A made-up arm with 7 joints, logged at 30 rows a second.
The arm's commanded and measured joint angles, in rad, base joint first. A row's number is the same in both.
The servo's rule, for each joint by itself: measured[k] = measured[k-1] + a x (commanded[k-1-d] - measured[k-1]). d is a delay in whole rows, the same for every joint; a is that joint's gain. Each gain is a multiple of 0.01, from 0.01 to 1. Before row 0 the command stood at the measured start. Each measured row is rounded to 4 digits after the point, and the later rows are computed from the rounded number. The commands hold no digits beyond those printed.
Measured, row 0:
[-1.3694 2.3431 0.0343 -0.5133 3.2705 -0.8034 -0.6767]
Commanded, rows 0 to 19:
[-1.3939 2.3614 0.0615 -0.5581 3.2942 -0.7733 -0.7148]
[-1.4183 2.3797 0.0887 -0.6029 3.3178 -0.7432 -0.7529]
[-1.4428 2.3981 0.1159 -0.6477 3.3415 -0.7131 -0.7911]
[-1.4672 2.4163 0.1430 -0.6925 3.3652 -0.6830 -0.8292]
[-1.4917 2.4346 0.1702 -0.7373 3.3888 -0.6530 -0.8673]
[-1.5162 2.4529 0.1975 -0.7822 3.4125 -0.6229 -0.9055]
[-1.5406 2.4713 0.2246 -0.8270 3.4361 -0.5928 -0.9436]
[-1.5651 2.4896 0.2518 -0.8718 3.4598 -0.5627 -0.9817]
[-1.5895 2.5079 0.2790 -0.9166 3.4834 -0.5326 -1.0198]
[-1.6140 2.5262 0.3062 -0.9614 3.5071 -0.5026 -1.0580]
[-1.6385 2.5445 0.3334 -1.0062 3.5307 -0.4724 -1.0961]
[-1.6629 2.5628 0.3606 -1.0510 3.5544 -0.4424 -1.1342]
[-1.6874 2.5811 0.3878 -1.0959 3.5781 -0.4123 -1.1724]
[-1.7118 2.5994 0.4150 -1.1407 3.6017 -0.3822 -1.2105]
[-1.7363 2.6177 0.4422 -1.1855 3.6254 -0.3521 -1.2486]
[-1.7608 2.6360 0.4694 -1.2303 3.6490 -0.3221 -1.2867]
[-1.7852 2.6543 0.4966 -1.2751 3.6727 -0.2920 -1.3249]
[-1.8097 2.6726 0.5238 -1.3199 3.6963 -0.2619 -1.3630]
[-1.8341 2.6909 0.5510 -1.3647 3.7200 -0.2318 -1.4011]
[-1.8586 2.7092 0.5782 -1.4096 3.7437 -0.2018 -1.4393]
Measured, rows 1 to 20:
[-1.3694 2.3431 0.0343 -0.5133 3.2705 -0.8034 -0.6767]
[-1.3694 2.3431 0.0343 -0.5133 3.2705 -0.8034 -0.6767]
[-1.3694 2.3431 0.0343 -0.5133 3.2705 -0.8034 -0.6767]
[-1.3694 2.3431 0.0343 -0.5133 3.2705 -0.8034 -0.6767]
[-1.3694 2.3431 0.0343 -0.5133 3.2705 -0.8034 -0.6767]
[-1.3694 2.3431 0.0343 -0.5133 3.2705 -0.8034 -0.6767]
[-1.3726 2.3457 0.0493 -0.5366 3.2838 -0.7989 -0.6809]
[-1.3785 2.3505 0.0710 -0.5711 3.3028 -0.7905 -0.6888]
[-1.3869 2.3572 0.0957 -0.6109 3.3245 -0.7789 -0.7001]
[-1.3973 2.3655 0.1217 -0.6533 3.3473 -0.7645 -0.7143]
[-1.4096 2.3752 0.1484 -0.6970 3.3705 -0.7478 -0.7311]
[-1.4235 2.3861 0.1754 -0.7413 3.3940 -0.7291 -0.7503]
[-1.4387 2.3980 0.2025 -0.7859 3.4176 -0.7087 -0.7716]
[-1.4551 2.4108 0.2296 -0.8306 3.4412 -0.6868 -0.7947]
[-1.4726 2.4244 0.2568 -0.8753 3.4648 -0.6637 -0.8195]
[-1.4910 2.4387 0.2840 -0.9201 3.4885 -0.6395 -0.8457]
[-1.5102 2.4535 0.3112 -0.9649 3.5121 -0.6144 -0.8732]
[-1.5301 2.4688 0.3384 -1.0097 3.5358 -0.5886 -0.9019]
[-1.5505 2.4845 0.3656 -1.0545 3.5595 -0.5622 -0.9317]
[-1.5715 2.5006 0.3928 -1.0993 3.5831 -0.5352 -0.9624]
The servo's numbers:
d 6
a 0.13 0.14 0.55 0.52 0.56 0.15 0.11

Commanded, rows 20 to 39:
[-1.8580 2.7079 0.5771 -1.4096 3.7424 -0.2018 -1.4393]
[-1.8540 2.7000 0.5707 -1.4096 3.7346 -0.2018 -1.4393]
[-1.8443 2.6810 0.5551 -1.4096 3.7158 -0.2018 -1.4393]
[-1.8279 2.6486 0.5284 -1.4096 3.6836 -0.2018 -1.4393]
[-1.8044 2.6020 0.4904 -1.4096 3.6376 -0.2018 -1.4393]
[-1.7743 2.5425 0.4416 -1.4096 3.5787 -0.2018 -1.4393]
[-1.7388 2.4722 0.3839 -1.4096 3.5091 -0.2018 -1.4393]
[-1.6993 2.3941 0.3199 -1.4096 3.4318 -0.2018 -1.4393]
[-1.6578 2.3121 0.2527 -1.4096 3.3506 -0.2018 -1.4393]
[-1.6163 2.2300 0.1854 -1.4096 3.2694 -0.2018 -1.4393]
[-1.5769 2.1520 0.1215 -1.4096 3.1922 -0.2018 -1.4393]
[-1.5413 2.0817 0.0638 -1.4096 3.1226 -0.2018 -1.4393]
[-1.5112 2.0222 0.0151 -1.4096 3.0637 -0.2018 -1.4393]
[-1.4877 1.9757 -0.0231 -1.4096 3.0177 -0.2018 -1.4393]
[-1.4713 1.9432 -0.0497 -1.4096 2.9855 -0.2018 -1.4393]
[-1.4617 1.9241 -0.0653 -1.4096 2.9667 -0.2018 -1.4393]
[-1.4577 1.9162 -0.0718 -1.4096 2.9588 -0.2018 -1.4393]
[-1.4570 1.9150 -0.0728 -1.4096 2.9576 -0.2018 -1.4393]
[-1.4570 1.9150 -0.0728 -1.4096 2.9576 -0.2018 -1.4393]
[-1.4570 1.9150 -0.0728 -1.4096 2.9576 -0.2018 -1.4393]
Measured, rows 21 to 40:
[-1.5929 2.5170 0.4200 -1.1441 3.6068 -0.5077 -0.9939]
[-1.6147 2.5337 0.4472 -1.1889 3.6304 -0.4799 -1.0261]
[-1.6369 2.5506 0.4744 -1.2337 3.6541 -0.4517 -1.0590]
[-1.6594 2.5677 0.5016 -1.2785 3.6777 -0.4232 -1.0924]
[-1.6821 2.5849 0.5288 -1.3233 3.7014 -0.3945 -1.1264]
[-1.7050 2.6023 0.5560 -1.3682 3.7251 -0.3656 -1.1608]
[-1.7249 2.6171 0.5676 -1.3897 3.7348 -0.3410 -1.1914]
[-1.7417 2.6287 0.5693 -1.4000 3.7347 -0.3201 -1.2187]
[-1.7550 2.6360 0.5615 -1.4050 3.7241 -0.3024 -1.2430]
[-1.7645 2.6378 0.5433 -1.4074 3.7014 -0.2873 -1.2646]
[-1.7697 2.6328 0.5142 -1.4085 3.6657 -0.2745 -1.2838]
[-1.7703 2.6202 0.4743 -1.4091 3.6170 -0.2636 -1.3009]
[-1.7662 2.5995 0.4246 -1.4094 3.5566 -0.2543 -1.3161]
[-1.7575 2.5707 0.3670 -1.4095 3.4867 -0.2464 -1.3297]
[-1.7445 2.5345 0.3041 -1.4096 3.4105 -0.2397 -1.3418]
[-1.7278 2.4919 0.2388 -1.4096 3.3315 -0.2340 -1.3525]
[-1.7082 2.4443 0.1743 -1.4096 3.2535 -0.2292 -1.3620]
[-1.6865 2.3935 0.1135 -1.4096 3.1802 -0.2251 -1.3705]
[-1.6637 2.3415 0.0594 -1.4096 3.1150 -0.2216 -1.3781]
[-1.6408 2.2903 0.0140 -1.4096 3.0605 -0.2186 -1.3848]

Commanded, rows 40 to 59:
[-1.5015 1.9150 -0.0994 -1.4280 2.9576 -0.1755 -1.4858]
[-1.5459 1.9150 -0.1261 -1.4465 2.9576 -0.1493 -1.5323]
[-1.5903 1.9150 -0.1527 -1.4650 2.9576 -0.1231 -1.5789]
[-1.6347 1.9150 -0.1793 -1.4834 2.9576 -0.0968 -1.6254]
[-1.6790 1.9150 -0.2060 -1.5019 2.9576 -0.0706 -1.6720]
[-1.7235 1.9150 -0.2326 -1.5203 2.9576 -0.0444 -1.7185]
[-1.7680 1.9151 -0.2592 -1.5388 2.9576 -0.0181 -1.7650]
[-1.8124 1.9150 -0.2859 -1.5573 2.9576 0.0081 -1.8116]
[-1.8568 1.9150 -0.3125 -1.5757 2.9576 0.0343 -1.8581]
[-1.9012 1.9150 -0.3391 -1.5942 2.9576 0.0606 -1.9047]
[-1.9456 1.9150 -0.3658 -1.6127 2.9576 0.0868 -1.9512]
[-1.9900 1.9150 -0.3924 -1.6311 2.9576 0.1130 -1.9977]
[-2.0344 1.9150 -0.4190 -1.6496 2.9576 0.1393 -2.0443]
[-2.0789 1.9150 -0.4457 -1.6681 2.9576 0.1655 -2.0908]
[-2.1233 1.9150 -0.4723 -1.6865 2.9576 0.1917 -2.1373]
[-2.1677 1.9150 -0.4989 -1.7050 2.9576 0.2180 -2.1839]
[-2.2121 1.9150 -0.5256 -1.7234 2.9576 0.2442 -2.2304]
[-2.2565 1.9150 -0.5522 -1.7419 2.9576 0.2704 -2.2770]
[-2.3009 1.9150 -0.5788 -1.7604 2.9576 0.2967 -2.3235]
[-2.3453 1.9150 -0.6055 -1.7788 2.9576 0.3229 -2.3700]
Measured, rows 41 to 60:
[-1.6188 2.2417 -0.0210 -1.4096 3.0185 -0.2161 -1.3908]
[-1.5984 2.1972 -0.0454 -1.4096 2.9895 -0.2140 -1.3961]
[-1.5801 2.1579 -0.0599 -1.4096 2.9723 -0.2122 -1.4009]
[-1.5641 2.1239 -0.0670 -1.4096 2.9641 -0.2106 -1.4051]
[-1.5502 2.0947 -0.0702 -1.4096 2.9605 -0.2093 -1.4089]
[-1.5381 2.0695 -0.0716 -1.4096 2.9589 -0.2082 -1.4122]
[-1.5333 2.0479 -0.0869 -1.4192 2.9582 -0.2033 -1.4203]
[-1.5349 2.0293 -0.1085 -1.4334 2.9579 -0.1952 -1.4326]
[-1.5421 2.0133 -0.1328 -1.4498 2.9577 -0.1844 -1.4487]
[-1.5541 1.9995 -0.1584 -1.4673 2.9576 -0.1713 -1.4681]
[-1.5703 1.9877 -0.1846 -1.4853 2.9576 -0.1562 -1.4905]
[-1.5902 1.9775 -0.2110 -1.5035 2.9576 -0.1394 -1.5156]
[-1.6133 1.9688 -0.2375 -1.5219 2.9576 -0.1212 -1.5430]
[-1.6392 1.9613 -0.2641 -1.5403 2.9576 -0.1018 -1.5725]
[-1.6675 1.9548 -0.2907 -1.5587 2.9576 -0.0814 -1.6039]
[-1.6979 1.9492 -0.3173 -1.5772 2.9576 -0.0601 -1.6370]
[-1.7301 1.9444 -0.3440 -1.5957 2.9576 -0.0381 -1.6716]
[-1.7639 1.9403 -0.3706 -1.6141 2.9576 -0.0154 -1.7075]
[-1.7991 1.9368 -0.3972 -1.6326 2.9576 0.0078 -1.7445]
[-1.8355 1.9337 -0.4239 -1.6511 2.9576 0.0315 -1.7826]

